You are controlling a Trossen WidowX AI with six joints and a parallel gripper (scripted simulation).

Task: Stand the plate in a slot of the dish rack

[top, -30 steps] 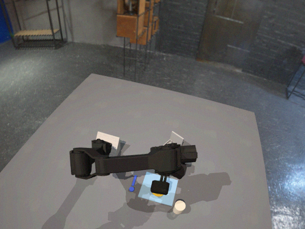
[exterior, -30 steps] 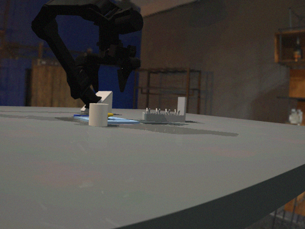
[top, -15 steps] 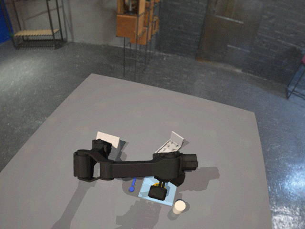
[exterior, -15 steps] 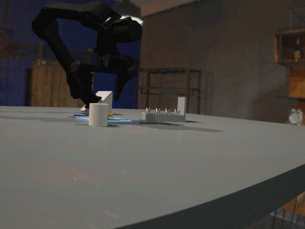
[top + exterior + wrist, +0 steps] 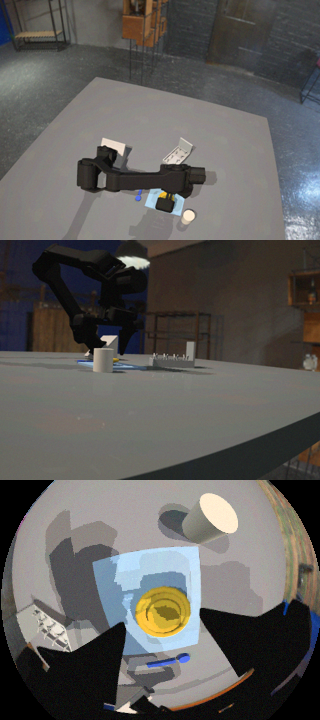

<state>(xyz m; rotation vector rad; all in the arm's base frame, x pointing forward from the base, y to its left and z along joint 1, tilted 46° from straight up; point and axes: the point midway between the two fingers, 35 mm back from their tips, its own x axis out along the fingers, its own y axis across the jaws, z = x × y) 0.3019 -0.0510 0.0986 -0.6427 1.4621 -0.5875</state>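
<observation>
Now: the yellow plate 1 cm below my gripper tip. From my gripper tip the other things lie so: cream cylinder: 10 cm ahead, 6 cm to the right, 1 cm below; then blue spoon: 11 cm behind, 3 cm below, 1 cm to the right; then light blue mat: 3 cm below, 1 cm to the left.
</observation>
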